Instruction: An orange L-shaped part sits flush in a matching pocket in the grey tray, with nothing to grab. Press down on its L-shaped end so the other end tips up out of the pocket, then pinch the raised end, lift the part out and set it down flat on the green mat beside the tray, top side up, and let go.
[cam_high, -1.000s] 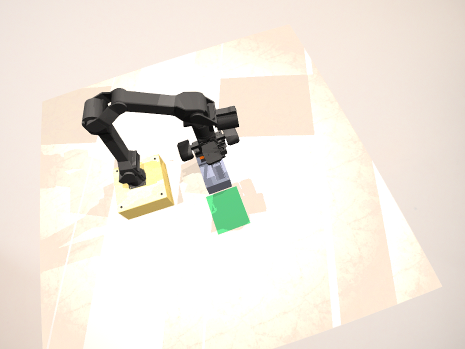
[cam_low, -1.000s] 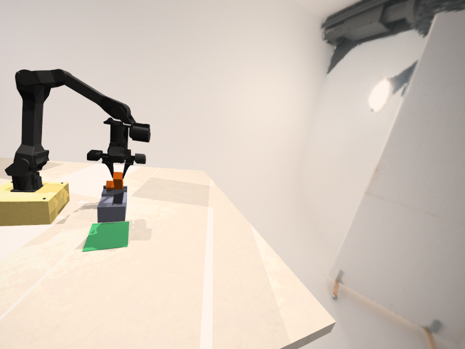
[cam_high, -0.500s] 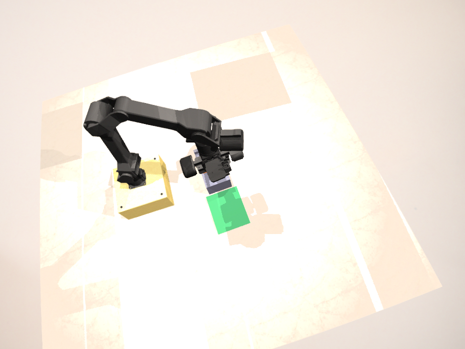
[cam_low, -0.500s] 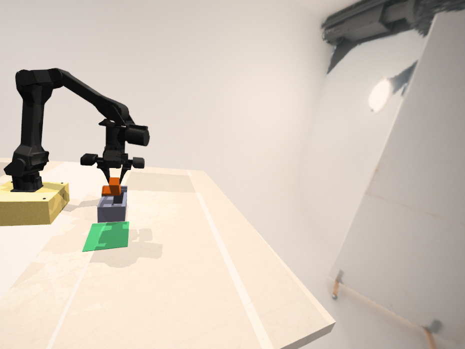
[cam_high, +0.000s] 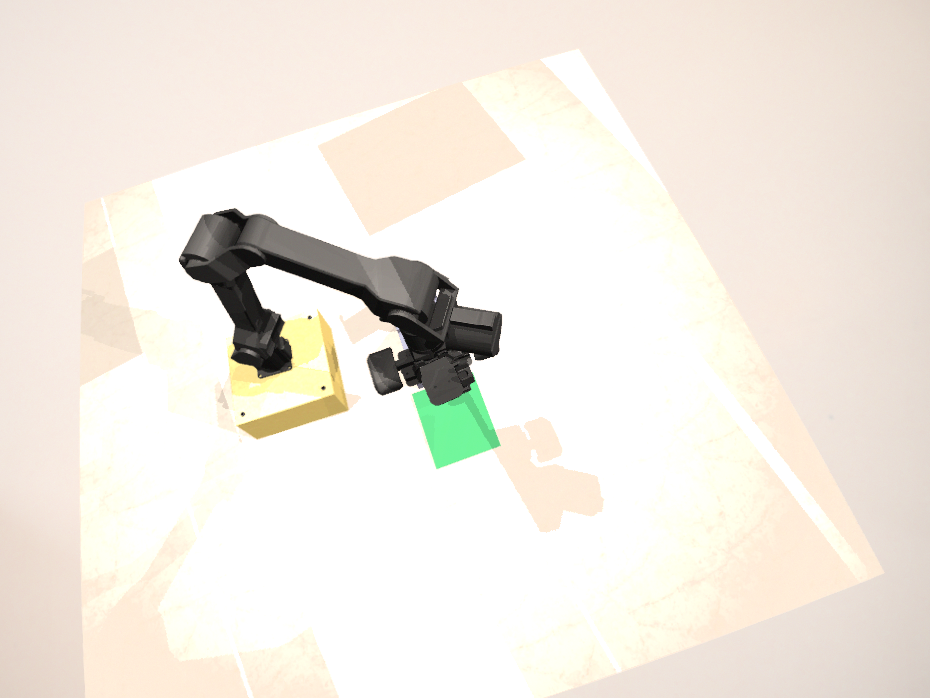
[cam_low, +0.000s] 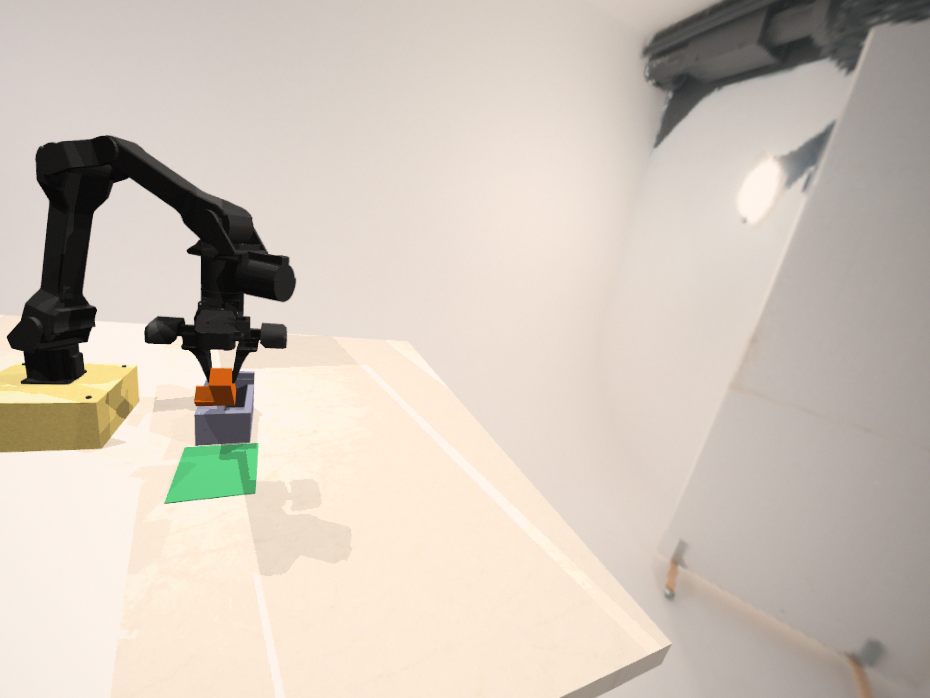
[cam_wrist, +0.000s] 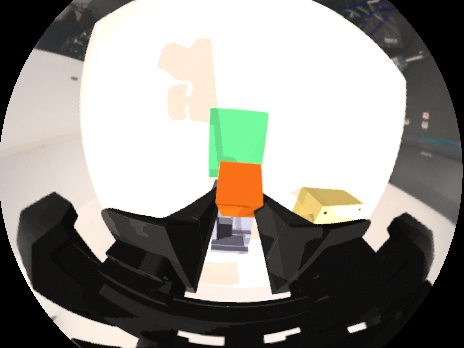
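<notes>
The green mat lies 20 mm to the right of my gripper tip and 170 mm below it. Also, from my gripper tip: orange L-shaped part (20 mm behind, 30 mm to the left, 30 mm below).
</notes>
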